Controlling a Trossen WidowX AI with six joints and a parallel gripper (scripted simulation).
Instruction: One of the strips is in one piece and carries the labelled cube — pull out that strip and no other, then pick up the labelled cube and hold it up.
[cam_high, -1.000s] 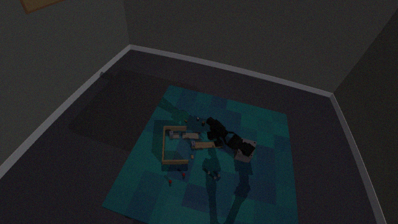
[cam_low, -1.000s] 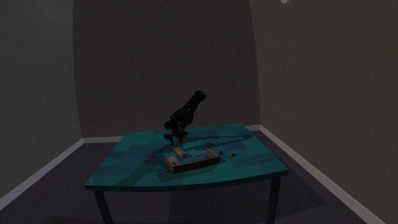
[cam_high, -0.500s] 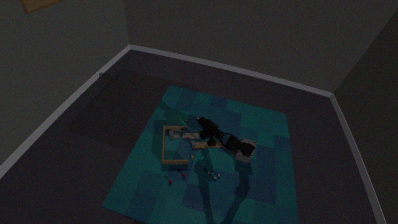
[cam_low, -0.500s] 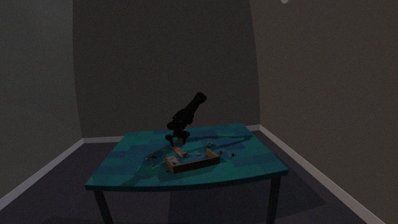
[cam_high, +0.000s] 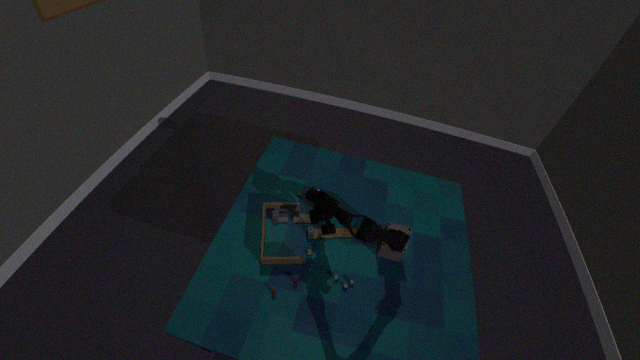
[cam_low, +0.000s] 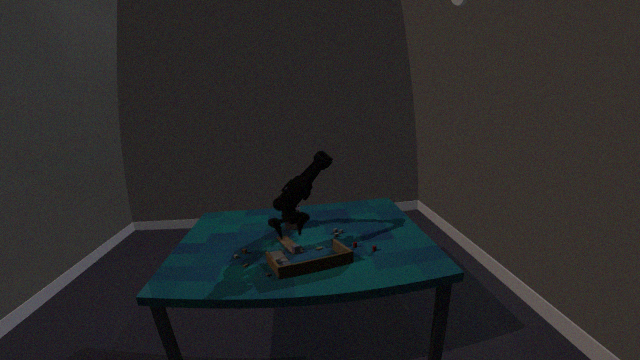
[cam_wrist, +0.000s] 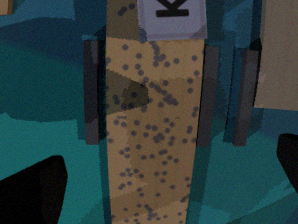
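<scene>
The strip lies 10 cm ahead of my gripper tip, 6 cm below it and 5 cm to the right of it.
</scene>
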